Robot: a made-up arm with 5 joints.
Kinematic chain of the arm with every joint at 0, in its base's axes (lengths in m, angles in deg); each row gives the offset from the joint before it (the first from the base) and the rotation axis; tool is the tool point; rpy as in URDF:
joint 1: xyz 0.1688 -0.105 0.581 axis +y
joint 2: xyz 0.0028 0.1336 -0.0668 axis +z
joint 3: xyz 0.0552 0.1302 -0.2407 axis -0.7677 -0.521 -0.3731
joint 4: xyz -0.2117 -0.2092 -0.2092 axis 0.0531 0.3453 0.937
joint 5: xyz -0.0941 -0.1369 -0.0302 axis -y
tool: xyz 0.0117 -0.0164 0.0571 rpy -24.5 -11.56 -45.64
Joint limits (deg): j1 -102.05..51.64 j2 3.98..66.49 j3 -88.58..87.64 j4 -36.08..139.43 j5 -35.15..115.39
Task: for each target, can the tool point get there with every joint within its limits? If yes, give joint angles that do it. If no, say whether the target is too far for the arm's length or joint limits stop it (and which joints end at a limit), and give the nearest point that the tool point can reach.
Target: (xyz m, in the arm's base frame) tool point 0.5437 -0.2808 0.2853
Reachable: yes | joints -63.62 21.18 6.84 14.56 1.86
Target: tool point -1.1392 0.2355 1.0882
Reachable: no: too far | nearest point -0.4928 -0.0864 0.5829 | short by 0.881 m
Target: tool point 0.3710 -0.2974 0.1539
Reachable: yes | joints -11.62 58.99 9.24 18.11 27.09
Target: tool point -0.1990 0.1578 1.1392
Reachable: no: joint limits stop it (at a limit: joint 1, joint 2, joint 3) | nearest point -0.2292 -0.1616 0.6634 | short by 0.574 m
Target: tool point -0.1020 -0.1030 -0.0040
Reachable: yes | joints 28.73 21.99 -22.17 102.72 94.27
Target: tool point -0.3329 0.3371 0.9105
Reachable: no: joint limits stop it (at a limit: joint 1, joint 3, joint 4, joint 5) | nearest point -0.3672 0.1685 0.4844 | short by 0.460 m
